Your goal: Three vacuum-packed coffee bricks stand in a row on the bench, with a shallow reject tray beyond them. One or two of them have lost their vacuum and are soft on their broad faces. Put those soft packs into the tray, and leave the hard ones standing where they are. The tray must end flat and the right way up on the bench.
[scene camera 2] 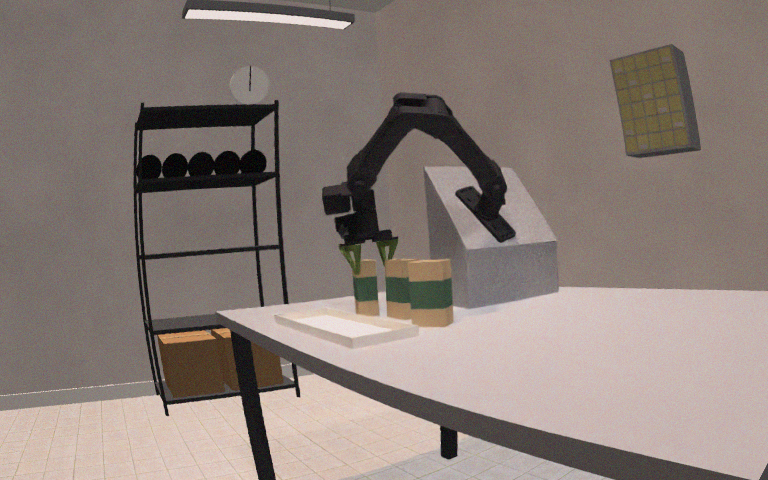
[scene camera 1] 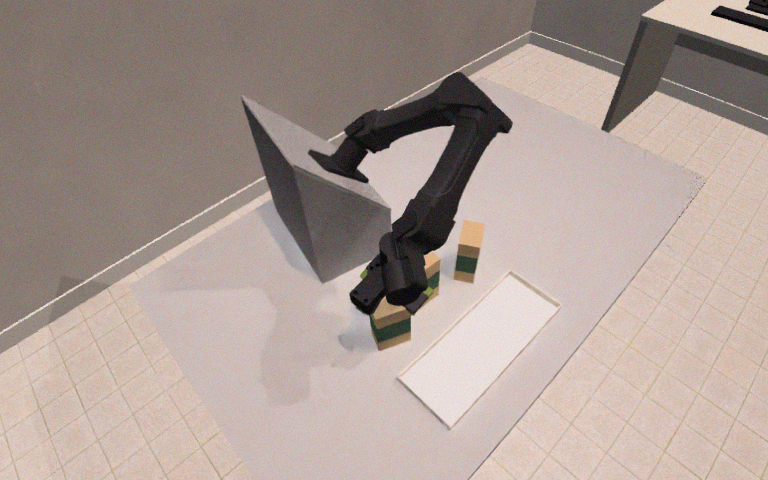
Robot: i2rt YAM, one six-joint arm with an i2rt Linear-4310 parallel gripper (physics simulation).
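Places are measured from the arm's base along level axes (x ahead, y left, z up), in centimetres.
Where they show: gripper, fingertip midpoint: [scene camera 2: 372, 272]; arm's base, origin of the base link: [scene camera 2: 485, 214] [scene camera 1: 339, 169].
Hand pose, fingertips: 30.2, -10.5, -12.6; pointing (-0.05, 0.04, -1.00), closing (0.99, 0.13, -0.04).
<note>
Each offset is from my fingertips to the centre of the thing, as dx, dy, dz. "spot": to the spot under its first point.
Three tan packs with green bands stand upright in a row. The first @(+0.8, -2.9, -4.0) [scene camera 1: 390, 329] [scene camera 2: 366, 289] is lowest in scene camera 1 and leftmost in scene camera 2. The middle one @(-2.2, +9.7, -4.0) [scene camera 1: 434, 274] [scene camera 2: 398, 289] is partly hidden by the arm in scene camera 1. The third @(+0.4, +24.1, -4.0) [scene camera 1: 467, 262] [scene camera 2: 431, 293] stands by itself in scene camera 1. My gripper [scene camera 1: 393, 297] [scene camera 2: 370, 267] is open and empty above the first pack, its green fingertips apart around the height of its top; contact cannot be told. The shallow white tray @(spot: +16.9, +30.7, -9.6) [scene camera 1: 535, 289] [scene camera 2: 386, 337] lies flat, right way up and empty.
The grey wedge-shaped base [scene camera 1: 345, 232] [scene camera 2: 512, 271] carries the arm behind the row. The bench edge [scene camera 2: 396, 390] runs beyond the tray. A black shelf rack [scene camera 2: 278, 209] stands past the bench, and another table [scene camera 1: 634, 79] is at the upper right.
</note>
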